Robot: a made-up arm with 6 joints. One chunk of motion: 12 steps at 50 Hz.
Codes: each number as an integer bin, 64 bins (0 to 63) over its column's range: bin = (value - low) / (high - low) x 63, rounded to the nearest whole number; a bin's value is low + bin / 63 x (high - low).
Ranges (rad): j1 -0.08..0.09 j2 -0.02..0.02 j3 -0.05..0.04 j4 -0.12..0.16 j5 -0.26..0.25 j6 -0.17..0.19
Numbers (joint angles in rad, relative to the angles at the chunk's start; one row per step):
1: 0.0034 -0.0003 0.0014 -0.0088 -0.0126 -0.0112
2: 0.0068 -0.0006 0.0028 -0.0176 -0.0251 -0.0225
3: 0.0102 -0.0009 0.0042 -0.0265 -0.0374 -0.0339
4: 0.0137 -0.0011 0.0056 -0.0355 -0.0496 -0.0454
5: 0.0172 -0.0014 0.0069 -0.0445 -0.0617 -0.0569
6: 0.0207 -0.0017 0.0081 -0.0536 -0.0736 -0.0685
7: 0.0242 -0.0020 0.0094 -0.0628 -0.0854 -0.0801
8: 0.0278 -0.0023 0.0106 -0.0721 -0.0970 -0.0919
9: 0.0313 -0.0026 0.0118 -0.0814 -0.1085 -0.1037
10: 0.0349 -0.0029 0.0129 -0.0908 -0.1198 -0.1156
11: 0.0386 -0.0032 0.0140 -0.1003 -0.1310 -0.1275
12: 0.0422 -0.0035 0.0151 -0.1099 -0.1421 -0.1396
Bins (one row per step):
1: 31 31 36 25 31 28
2: 32 31 37 23 29 26
3: 33 30 38 21 27 24
4: 35 30 39 19 26 22
5: 36 29 40 17 24 20
6: 37 29 41 15 23 18
7: 39 28 42 13 22 16
8: 40 28 42 11 20 14
9: 41 27 43 9 19 12
10: 43 27 44 7 17 10
11: 44 26 45 4 16 7
12: 45 26 46 2 15 5

